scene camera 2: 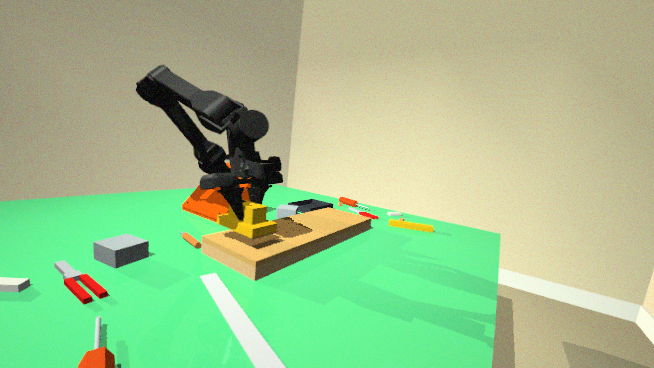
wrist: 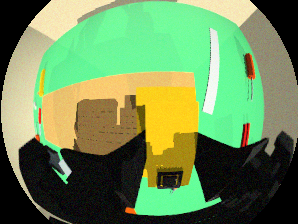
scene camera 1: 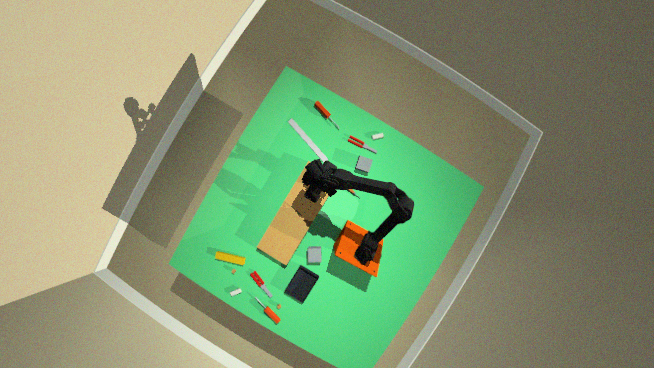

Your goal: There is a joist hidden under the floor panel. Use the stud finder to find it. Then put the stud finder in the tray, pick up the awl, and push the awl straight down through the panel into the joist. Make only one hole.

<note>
In view: the gripper (scene camera 2: 249, 218), a yellow stud finder (scene camera 2: 254, 225) and a white ruler (wrist: 211, 92).
The yellow stud finder also shows in the wrist view (wrist: 170, 115). The gripper shows as well in the wrist view (wrist: 167, 132).
</note>
